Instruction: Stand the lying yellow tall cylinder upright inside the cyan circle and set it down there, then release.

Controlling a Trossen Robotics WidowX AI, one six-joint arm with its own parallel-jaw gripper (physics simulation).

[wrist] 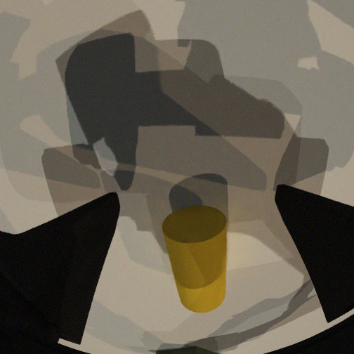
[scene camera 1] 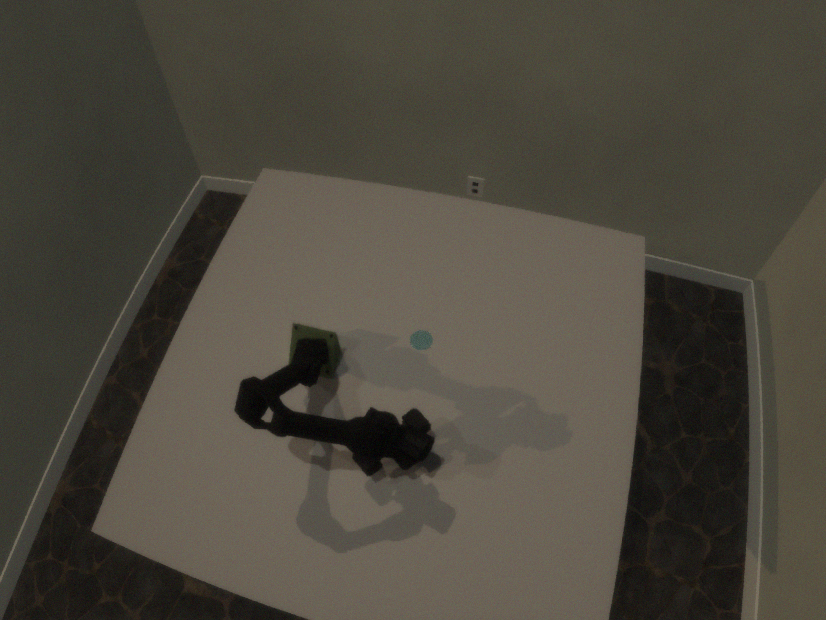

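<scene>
The yellow tall cylinder lies on the table in the wrist view, below the middle, with one round end face showing. It does not show in the scene view, where the arm covers that area. My gripper is open and empty; its two dark fingers stand wide apart to the left and right of the cylinder in the wrist view, touching neither side. The cyan circle is a flat disc on the table in the scene view, farther back than the gripper, with nothing standing on it. It does not show in the wrist view.
The arm's green base plate is on the table, left of the cyan circle. The pale table has its far edge close to the wall. Shadows of the arm fall right of and in front of the gripper.
</scene>
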